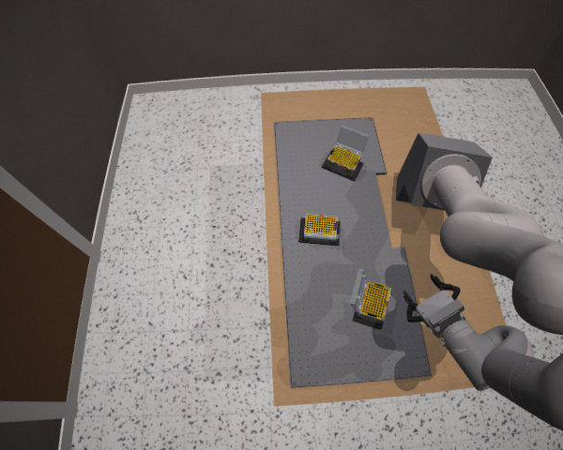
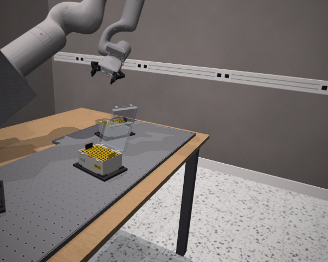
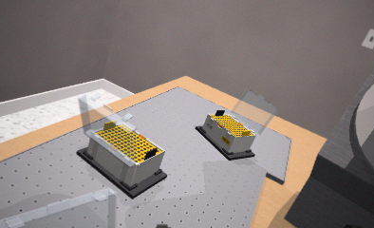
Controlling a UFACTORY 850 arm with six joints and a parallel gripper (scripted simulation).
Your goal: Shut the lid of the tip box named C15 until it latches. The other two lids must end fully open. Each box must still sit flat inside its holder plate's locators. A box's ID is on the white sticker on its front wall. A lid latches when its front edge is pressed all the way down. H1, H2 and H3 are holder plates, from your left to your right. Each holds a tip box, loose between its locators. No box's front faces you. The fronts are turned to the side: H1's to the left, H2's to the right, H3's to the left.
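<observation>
Right now the clear lid is 14 cm ahead of my hand, 4 cm to the right of it and 15 cm below it. Also, from my hand: white tip box 10 cm ahead, 2 cm to the right, 18 cm below.
</observation>
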